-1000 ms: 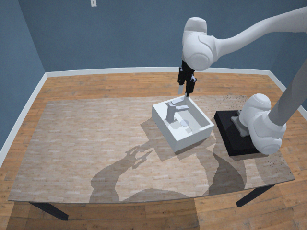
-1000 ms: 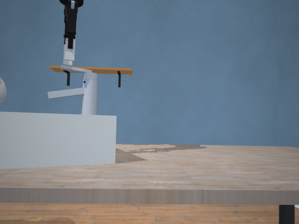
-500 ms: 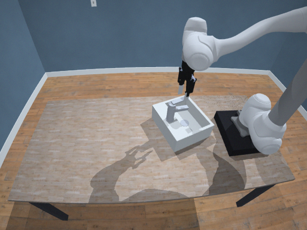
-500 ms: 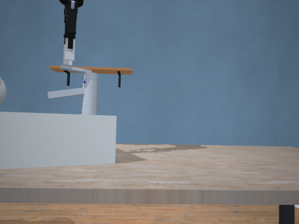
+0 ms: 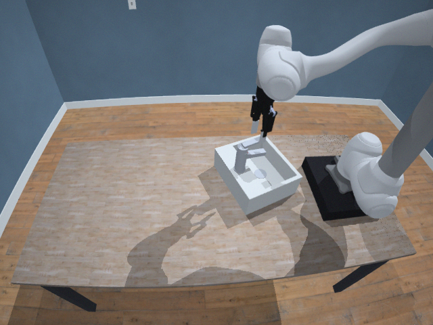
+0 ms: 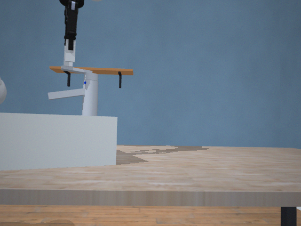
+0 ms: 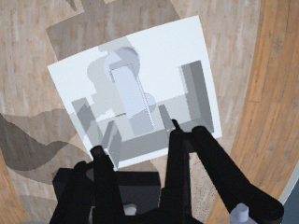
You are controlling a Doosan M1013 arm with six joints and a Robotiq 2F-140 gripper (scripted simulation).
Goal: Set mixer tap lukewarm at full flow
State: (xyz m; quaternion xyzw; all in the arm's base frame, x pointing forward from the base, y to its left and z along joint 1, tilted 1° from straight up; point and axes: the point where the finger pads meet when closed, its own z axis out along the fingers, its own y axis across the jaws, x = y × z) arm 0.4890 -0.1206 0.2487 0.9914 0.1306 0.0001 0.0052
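Now: hand 5 cm above the lever, 2 cm short of it and 1 cm to the right of it. The rest, counted from my hand: white basin (28 cm below, 5 cm behind, 1 cm to the right); then grey mixer tap (9 cm below, 5 cm ahead, 1 cm to the left).
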